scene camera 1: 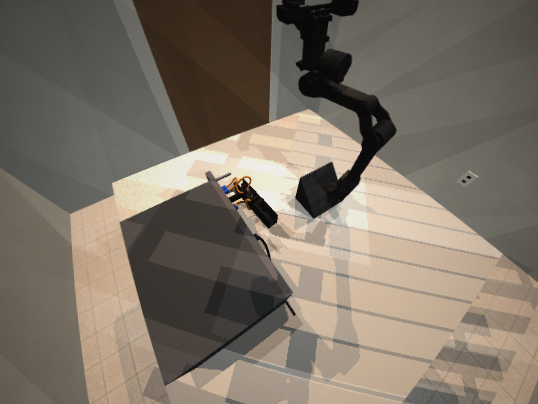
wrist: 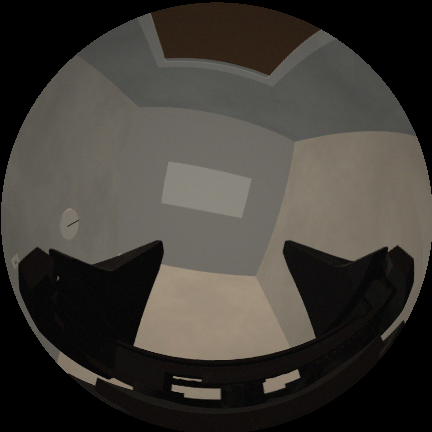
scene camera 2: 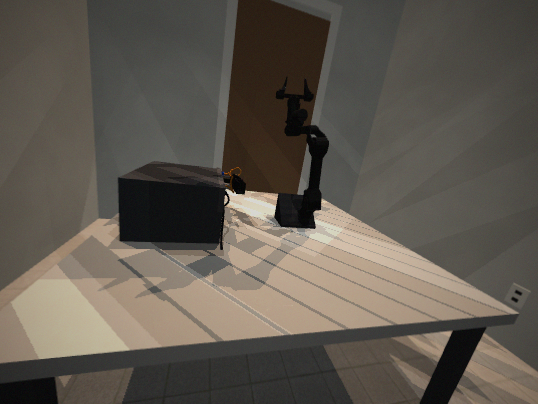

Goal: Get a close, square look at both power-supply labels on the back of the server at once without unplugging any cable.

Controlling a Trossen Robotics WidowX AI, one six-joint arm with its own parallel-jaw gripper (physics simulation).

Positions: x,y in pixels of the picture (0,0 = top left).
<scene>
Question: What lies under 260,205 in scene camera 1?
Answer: A black plug block.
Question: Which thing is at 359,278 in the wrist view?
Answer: My gripper.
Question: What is my gripper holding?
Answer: Nothing.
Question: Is my gripper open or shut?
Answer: Open.
</scene>
